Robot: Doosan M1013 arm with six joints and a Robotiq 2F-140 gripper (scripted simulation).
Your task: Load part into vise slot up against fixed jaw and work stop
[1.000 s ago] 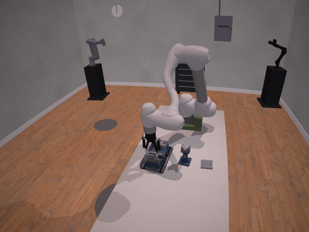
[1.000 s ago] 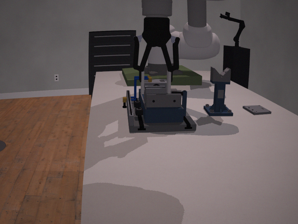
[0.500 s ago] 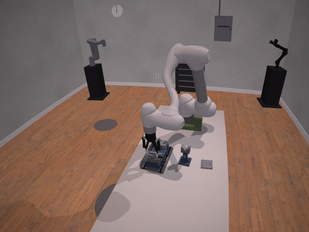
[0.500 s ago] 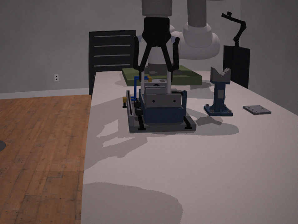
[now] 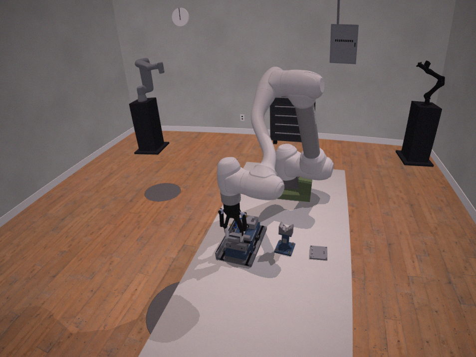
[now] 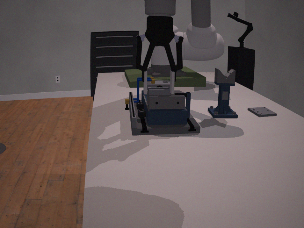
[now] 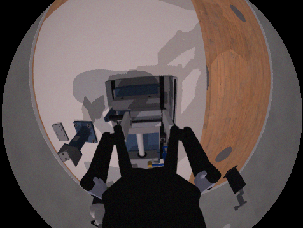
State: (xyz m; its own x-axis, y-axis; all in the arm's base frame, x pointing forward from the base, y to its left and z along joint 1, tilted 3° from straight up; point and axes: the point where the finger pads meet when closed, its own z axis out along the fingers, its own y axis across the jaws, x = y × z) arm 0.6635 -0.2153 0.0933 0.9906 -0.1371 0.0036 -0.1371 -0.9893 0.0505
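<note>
Right now my hand is 2 cm above the grey part. Also, from my hand: vise (9 cm below, 7 cm behind, 3 cm to the left).
</note>
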